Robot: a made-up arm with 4 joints.
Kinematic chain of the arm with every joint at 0, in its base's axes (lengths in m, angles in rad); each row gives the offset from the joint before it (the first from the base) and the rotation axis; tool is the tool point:
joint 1: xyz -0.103 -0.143 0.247 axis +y
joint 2: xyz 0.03 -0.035 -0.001 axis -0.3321 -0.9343 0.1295
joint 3: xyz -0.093 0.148 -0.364 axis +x
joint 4: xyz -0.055 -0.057 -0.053 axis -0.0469 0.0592 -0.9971
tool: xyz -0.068 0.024 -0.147
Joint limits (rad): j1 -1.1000..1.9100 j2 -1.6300..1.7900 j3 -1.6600..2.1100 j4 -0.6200..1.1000
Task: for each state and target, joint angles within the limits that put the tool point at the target. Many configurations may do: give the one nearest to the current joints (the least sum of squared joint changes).
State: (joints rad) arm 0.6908 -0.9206 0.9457 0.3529
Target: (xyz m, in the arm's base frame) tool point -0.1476 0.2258 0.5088
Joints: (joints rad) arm 0.4912 -1.3847 1.9375 0.4518
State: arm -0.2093 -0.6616 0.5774 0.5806
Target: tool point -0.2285 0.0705 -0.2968
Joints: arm -0.2937 -0.2325 0.2934 0.5075
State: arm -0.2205 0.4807 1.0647 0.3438
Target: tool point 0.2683 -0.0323 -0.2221
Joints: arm -0.1629 0.9857 1.0692 0.4312
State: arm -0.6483 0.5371 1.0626 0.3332
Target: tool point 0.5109 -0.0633 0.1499
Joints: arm -0.8982 0.9681 0.8755 0.3301
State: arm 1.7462 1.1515 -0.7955 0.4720
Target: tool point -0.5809 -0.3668 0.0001
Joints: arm 1.9100 1.2088 -0.6053 -0.1672
